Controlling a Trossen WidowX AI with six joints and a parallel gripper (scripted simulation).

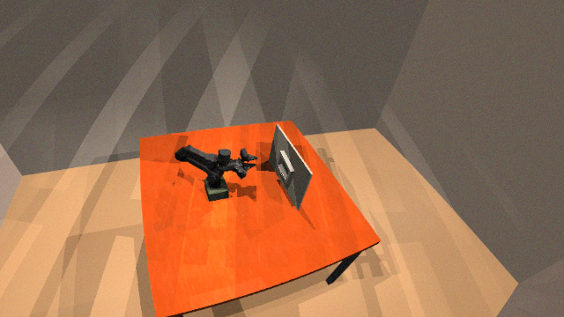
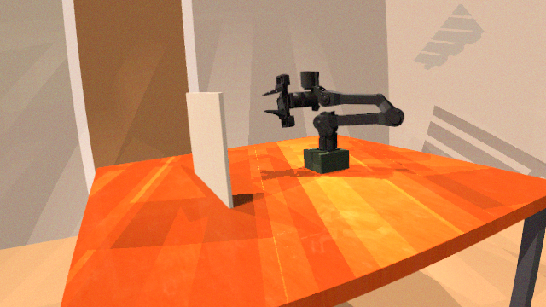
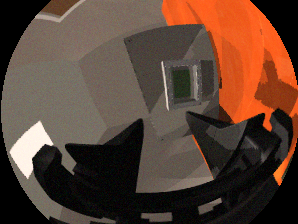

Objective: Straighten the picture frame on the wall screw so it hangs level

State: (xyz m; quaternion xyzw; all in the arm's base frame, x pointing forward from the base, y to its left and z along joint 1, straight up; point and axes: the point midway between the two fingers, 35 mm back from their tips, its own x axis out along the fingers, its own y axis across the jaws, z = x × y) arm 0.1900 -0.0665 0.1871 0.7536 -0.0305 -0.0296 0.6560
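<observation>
Now: gripper tip 200 mm short of the picture frame, 90 mm above it and 10 mm to the left of it. From my gripper tip the other things lie so: wall panel (210 mm ahead, 100 mm below).
</observation>
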